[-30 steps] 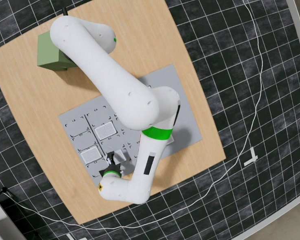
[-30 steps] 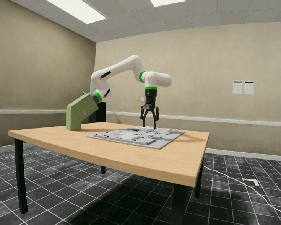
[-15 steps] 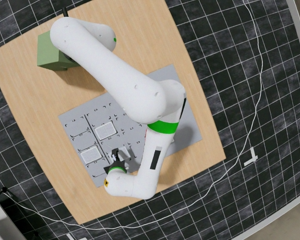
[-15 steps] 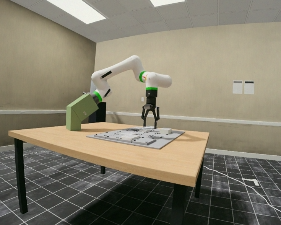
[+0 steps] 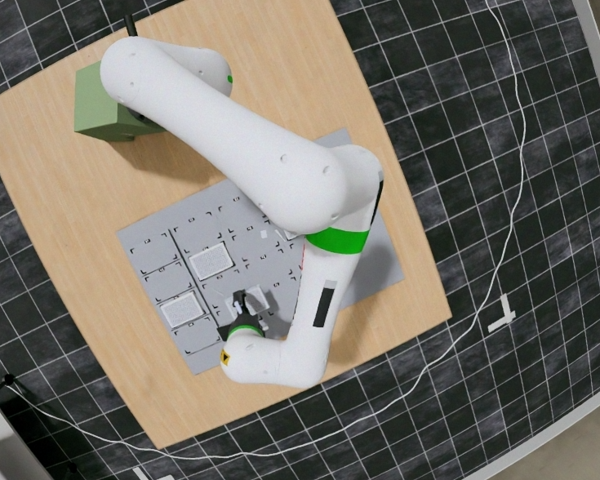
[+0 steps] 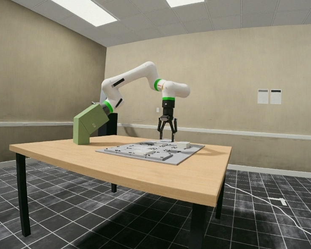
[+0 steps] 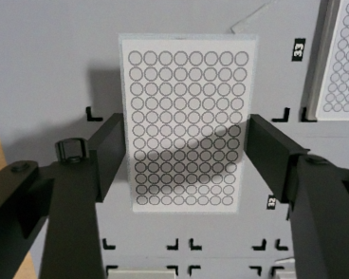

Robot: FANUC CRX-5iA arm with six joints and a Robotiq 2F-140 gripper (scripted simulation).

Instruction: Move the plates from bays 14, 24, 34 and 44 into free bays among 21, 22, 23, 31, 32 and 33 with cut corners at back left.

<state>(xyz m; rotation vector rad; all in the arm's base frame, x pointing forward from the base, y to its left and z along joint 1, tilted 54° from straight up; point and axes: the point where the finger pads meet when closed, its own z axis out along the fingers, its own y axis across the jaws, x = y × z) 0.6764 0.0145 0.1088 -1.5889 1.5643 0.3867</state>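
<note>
The white block lies 28 cm to the left of my hand and 8 cm below it. Also, from my hand: sealed plate 32 cm behind, 22 cm to the left, 9 cm below.
</note>
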